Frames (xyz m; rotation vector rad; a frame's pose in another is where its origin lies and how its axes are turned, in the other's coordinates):
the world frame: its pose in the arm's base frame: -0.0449 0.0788 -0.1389 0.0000 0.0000 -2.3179
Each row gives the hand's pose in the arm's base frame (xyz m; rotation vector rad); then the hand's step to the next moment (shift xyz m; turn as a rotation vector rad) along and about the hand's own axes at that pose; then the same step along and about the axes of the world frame.
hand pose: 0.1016 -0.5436 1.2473 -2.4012 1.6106 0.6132
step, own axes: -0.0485 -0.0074 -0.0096 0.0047 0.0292 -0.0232
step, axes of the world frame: -0.0248 -0.0322 0.0292 0.0312 0.0019 0.0209
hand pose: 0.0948 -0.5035 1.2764 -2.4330 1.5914 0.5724
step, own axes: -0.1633 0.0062 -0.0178 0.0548 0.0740 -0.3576
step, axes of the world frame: -0.0538 -0.1309 0.0835 0.1277 0.1599 0.3074
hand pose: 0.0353 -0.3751 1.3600 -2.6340 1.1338 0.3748
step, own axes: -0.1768 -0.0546 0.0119 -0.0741 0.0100 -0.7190
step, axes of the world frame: -0.0629 -0.1659 0.0539 0.1120 0.1595 0.6961
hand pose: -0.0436 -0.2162 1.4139 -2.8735 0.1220 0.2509
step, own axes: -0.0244 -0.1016 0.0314 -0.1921 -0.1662 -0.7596
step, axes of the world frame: -0.0665 -0.0865 -0.0008 0.0515 -0.0204 0.7990
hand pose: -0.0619 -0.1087 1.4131 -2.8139 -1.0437 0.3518
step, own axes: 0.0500 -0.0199 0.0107 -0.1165 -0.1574 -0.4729
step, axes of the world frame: -0.0499 -0.0169 -0.0153 0.0222 -0.0649 0.5072
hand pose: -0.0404 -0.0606 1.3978 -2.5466 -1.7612 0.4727
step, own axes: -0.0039 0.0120 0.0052 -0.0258 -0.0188 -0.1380
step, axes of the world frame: 0.0008 0.0122 -0.0062 -0.0103 0.0029 0.1412
